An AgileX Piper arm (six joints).
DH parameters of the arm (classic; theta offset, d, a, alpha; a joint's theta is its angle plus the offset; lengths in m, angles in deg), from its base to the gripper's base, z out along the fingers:
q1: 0 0.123 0 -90
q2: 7.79 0 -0.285 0
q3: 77.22 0 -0.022 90
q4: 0 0.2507 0 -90
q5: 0 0 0 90
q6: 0 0.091 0 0
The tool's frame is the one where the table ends.
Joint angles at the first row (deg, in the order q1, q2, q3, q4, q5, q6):
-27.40 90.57 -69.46 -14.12 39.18 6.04
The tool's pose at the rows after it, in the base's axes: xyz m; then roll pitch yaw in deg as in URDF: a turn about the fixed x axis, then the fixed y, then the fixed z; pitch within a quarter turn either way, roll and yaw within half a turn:
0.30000, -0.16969, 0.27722, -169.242, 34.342, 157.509
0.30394, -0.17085, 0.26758, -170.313, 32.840, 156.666
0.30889, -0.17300, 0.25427, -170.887, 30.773, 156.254
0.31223, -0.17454, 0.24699, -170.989, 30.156, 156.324
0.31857, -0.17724, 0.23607, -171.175, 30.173, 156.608
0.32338, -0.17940, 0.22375, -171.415, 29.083, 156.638
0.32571, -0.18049, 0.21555, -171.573, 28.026, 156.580
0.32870, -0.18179, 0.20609, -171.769, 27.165, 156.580
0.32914, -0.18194, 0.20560, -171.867, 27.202, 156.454
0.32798, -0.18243, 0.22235, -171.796, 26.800, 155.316
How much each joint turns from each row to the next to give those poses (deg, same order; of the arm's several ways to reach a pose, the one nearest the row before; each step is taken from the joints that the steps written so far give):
0.00 1.08 0.00 1.26 -0.68 0.00
0.00 1.57 0.00 0.81 0.00 0.00
0.00 2.18 -0.02 0.36 -0.07 0.00
0.00 1.26 0.00 0.00 -0.65 0.00
0.00 1.98 0.00 0.00 -2.03 0.00
0.00 2.06 -0.05 0.06 -0.94 0.00
0.00 1.31 -0.01 0.05 -0.22 0.00
0.00 1.52 -0.01 0.06 -0.67 0.00
0.00 0.12 -0.05 0.05 -0.09 0.09
0.00 -1.30 -2.32 0.09 4.16 0.44

